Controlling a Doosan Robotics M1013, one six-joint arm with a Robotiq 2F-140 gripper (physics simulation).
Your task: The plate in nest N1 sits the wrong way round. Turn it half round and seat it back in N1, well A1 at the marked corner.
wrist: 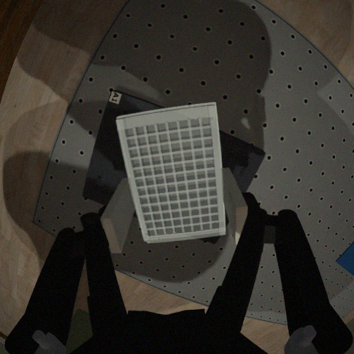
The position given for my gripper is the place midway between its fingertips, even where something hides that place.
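Observation:
Visible here: a white well plate (pixel 172 155), together with my gripper (pixel 176 187).

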